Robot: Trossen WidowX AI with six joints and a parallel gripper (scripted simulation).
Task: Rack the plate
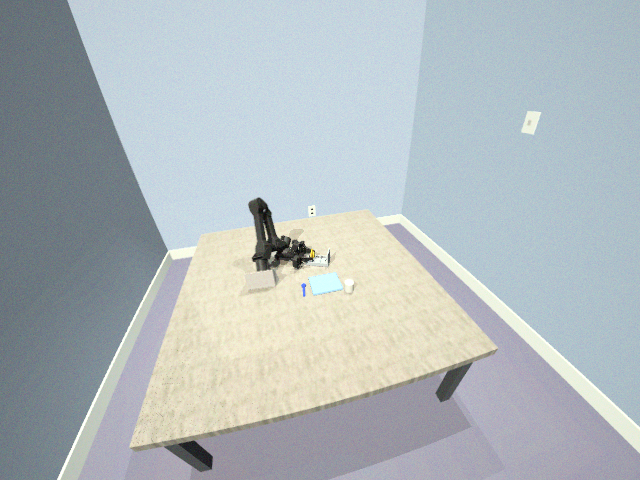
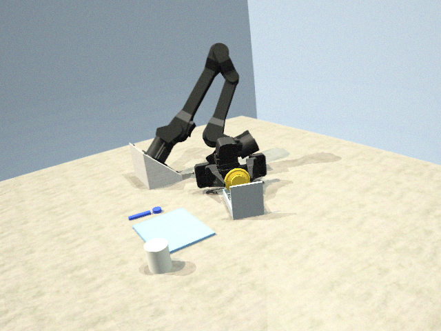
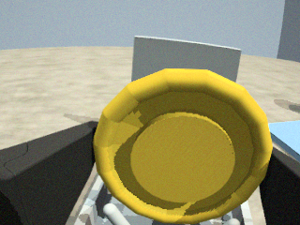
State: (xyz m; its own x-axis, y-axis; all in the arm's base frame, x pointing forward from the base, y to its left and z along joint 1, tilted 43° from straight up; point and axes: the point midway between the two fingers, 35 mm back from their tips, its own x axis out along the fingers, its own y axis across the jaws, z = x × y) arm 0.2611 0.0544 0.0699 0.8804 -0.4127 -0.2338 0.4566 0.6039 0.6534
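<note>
My gripper tip is now 1 cm past the yellow plate. Also, from my gripper tip: grey dish rack: 2 cm ahead, 1 cm to the right, 3 cm below; light blue mat: 20 cm to the right, 5 cm below; blue spoon: 11 cm behind, 19 cm to the right, 5 cm below.
</note>
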